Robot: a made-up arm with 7 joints.
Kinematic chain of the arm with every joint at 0, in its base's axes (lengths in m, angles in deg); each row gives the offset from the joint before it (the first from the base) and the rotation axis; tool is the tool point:
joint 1: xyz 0 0.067 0 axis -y
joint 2: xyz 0 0.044 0 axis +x
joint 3: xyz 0 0 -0.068 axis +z
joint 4: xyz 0 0 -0.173 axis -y
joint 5: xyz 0 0 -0.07 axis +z
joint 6: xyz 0 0 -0.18 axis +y
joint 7: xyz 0 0 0 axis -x
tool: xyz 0 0 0
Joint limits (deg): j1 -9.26..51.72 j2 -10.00..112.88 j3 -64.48..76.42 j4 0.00..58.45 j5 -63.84..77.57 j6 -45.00..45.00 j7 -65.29..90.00
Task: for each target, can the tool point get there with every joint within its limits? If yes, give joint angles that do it. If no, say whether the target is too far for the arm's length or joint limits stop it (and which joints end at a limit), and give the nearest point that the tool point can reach.
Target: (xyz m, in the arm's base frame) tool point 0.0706 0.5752 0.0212
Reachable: yes | joints 31.88 72.78 59.13 33.67 1.73 5.50 -32.26
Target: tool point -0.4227 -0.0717 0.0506
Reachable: no: joint limits stop it (at a limit: joint 1, joint 2, joint 3, joint 4) | nearest point -0.2323 0.3730 0.2470 | short by 0.522 m
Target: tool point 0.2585 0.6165 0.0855
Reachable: no: too far | nearest point 0.1938 0.5298 0.0451 | short by 0.116 m
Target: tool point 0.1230 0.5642 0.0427
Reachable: yes | joints 35.78 91.48 -21.43 32.41 53.20 11.08 33.84
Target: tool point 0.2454 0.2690 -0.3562
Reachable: yes | joints 15.95 32.38 -31.96 40.61 -24.13 -6.95 48.90
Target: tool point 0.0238 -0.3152 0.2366
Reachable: no: joint limits stop it (at a limit: joint 1, joint 2, joint 3, joint 4) | nearest point 0.3181 -0.1429 -0.1341 | short by 0.504 m
